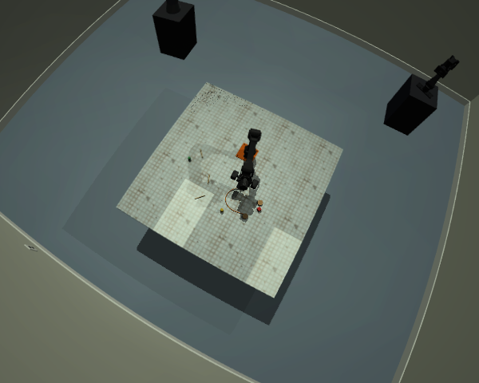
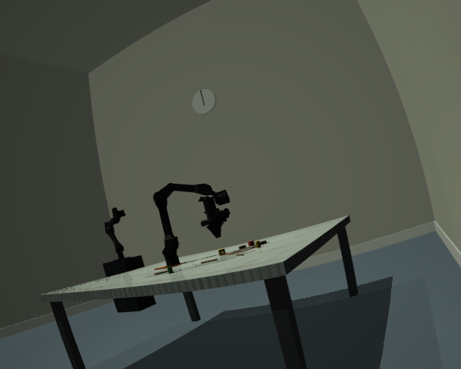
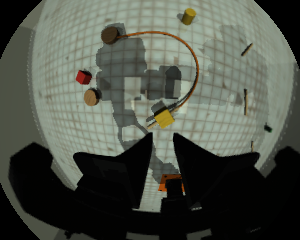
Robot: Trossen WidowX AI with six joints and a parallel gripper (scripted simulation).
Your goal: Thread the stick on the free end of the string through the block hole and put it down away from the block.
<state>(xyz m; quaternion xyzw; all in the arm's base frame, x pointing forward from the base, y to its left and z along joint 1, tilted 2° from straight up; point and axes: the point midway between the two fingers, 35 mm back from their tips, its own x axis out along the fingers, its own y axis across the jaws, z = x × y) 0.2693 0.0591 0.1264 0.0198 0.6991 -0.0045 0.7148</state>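
My gripper tip is 10 mm to the left of the yellow wooden block and 80 mm above it. Round my gripper tip: red cube (100 mm ahead, 170 mm to the left, 80 mm below); then round wooden disc (50 mm ahead, 160 mm to the left, 80 mm below); then round wooden button (190 mm ahead, 100 mm to the left, 80 mm below).
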